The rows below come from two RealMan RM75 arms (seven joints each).
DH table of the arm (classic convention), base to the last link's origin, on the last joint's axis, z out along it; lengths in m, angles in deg. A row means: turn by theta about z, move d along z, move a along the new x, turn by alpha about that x. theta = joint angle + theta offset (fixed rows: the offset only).
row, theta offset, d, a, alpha
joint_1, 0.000, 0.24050, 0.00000, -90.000
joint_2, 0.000, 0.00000, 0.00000, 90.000
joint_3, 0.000, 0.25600, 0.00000, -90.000
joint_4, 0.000, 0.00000, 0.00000, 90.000
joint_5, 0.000, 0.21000, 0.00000, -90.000
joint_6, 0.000, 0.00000, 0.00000, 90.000
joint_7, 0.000, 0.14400, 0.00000, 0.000
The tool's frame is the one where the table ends.
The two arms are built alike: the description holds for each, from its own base.
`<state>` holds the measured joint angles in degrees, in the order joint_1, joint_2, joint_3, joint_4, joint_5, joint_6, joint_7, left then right.
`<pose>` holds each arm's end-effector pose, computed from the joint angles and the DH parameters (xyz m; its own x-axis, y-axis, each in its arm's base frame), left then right.
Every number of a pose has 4 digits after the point.
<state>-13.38 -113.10 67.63 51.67 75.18 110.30 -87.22 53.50 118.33 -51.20 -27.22 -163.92 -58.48 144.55</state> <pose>-0.2260 0.2445 0.0521 0.6187 0.2793 0.7343 0.2262 -0.9584 0.1740 0.2590 0.4194 -0.0362 0.5017 -0.8649 0.0160 -0.7138 -0.4244 -0.5572</pose>
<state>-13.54 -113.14 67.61 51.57 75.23 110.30 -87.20 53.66 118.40 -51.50 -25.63 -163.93 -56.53 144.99</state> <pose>-0.2255 0.2451 0.0518 0.6187 0.2790 0.7344 0.2248 -0.9586 0.1748 0.2619 0.4188 -0.0404 0.4980 -0.8671 0.0099 -0.7131 -0.4160 -0.5643</pose>
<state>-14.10 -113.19 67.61 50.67 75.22 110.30 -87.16 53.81 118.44 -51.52 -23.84 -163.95 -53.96 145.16</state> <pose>-0.2250 0.2466 0.0502 0.6139 0.2858 0.7358 0.2268 -0.9567 0.1823 0.2655 0.4190 -0.0443 0.4979 -0.8672 -0.0027 -0.7106 -0.4062 -0.5744</pose>
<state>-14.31 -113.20 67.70 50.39 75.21 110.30 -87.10 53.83 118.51 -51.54 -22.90 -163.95 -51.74 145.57</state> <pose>-0.2247 0.2472 0.0495 0.6132 0.2873 0.7358 0.2258 -0.9564 0.1852 0.2676 0.4206 -0.0460 0.4994 -0.8661 -0.0223 -0.7084 -0.3934 -0.5860</pose>
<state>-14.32 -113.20 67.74 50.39 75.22 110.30 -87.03 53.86 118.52 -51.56 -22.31 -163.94 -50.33 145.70</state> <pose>-0.2246 0.2471 0.0494 0.6138 0.2864 0.7357 0.2247 -0.9567 0.1850 0.2688 0.4218 -0.0467 0.5023 -0.8640 -0.0337 -0.7056 -0.3870 -0.5936</pose>
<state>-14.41 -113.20 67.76 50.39 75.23 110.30 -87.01 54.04 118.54 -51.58 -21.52 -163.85 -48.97 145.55</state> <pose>-0.2242 0.2475 0.0493 0.6146 0.2853 0.7355 0.2229 -0.9571 0.1850 0.2694 0.4228 -0.0483 0.5082 -0.8603 -0.0404 -0.7014 -0.3862 -0.5990</pose>
